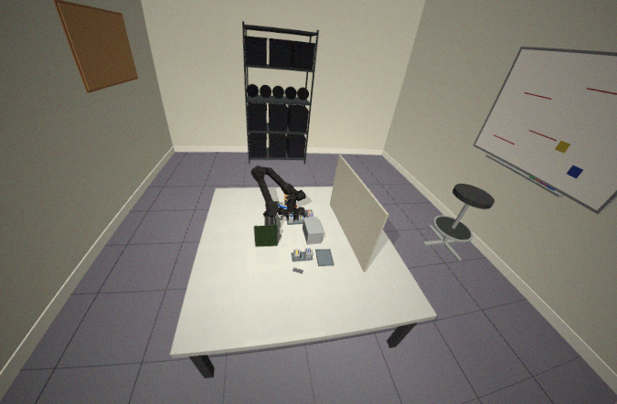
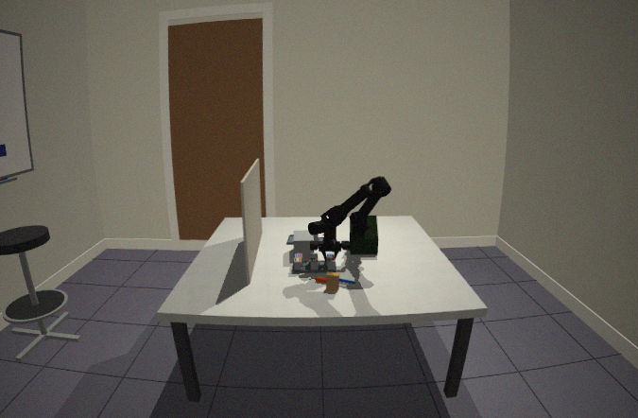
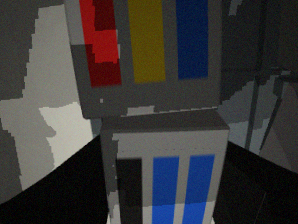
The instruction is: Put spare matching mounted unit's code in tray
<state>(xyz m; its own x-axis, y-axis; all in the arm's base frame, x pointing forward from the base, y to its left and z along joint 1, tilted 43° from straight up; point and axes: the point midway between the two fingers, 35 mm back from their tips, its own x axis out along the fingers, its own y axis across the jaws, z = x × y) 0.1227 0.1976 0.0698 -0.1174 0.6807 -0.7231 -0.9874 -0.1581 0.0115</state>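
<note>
Right now the flat grey tray is 330 mm to the right of my gripper tip, 220 mm ahead of it and 10 mm below it. The rest, counted from my gripper tip: beige panel (400 mm ahead, 210 mm above, 90 mm to the right); pen (170 mm to the left, 60 mm behind, 10 mm below); grey mounted unit (150 mm ahead, 130 mm to the right, 30 mm above).
</note>
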